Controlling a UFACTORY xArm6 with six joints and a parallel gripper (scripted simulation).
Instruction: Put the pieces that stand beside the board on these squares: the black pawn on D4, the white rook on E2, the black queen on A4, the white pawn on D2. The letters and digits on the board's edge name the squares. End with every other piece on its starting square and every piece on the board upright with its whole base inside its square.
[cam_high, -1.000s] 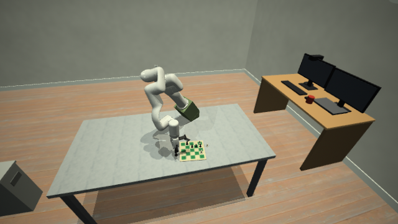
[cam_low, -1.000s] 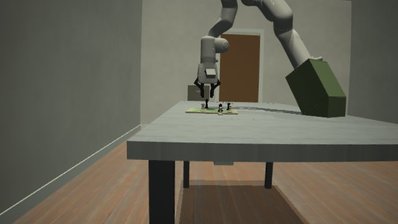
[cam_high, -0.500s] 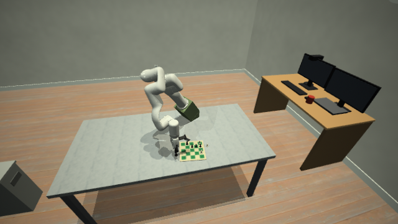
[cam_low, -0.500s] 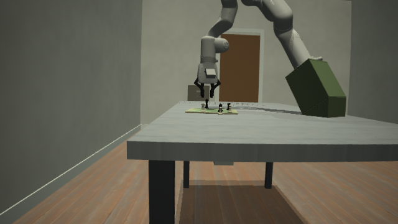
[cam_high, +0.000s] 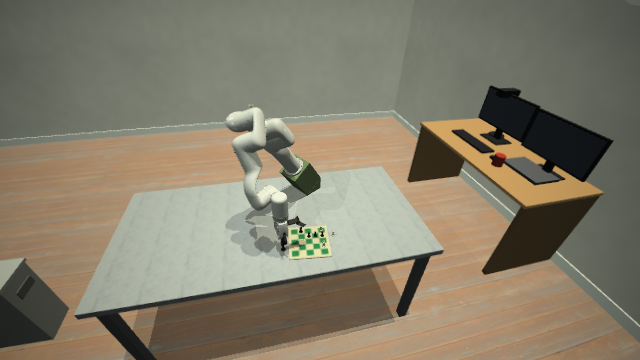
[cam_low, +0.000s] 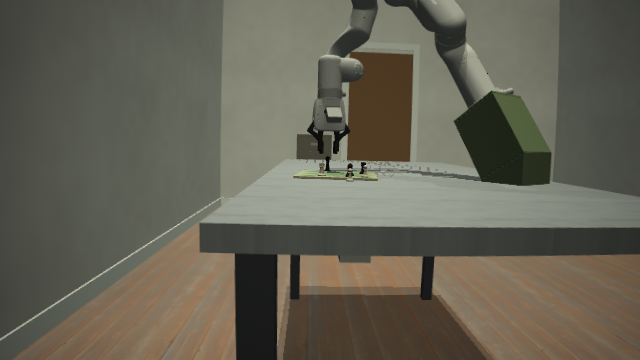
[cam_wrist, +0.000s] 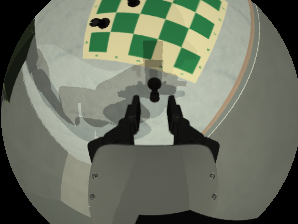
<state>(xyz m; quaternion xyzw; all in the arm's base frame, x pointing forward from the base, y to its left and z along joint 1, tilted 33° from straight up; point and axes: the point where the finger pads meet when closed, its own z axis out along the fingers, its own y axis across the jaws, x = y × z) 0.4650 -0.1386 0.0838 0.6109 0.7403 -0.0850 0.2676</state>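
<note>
Now: hand 50 mm above the black queen. From my hand the other things lie so: chessboard 140 mm to the left, 80 mm below, 10 mm behind; white rook 210 mm to the left, 60 mm below, 40 mm ahead.
</note>
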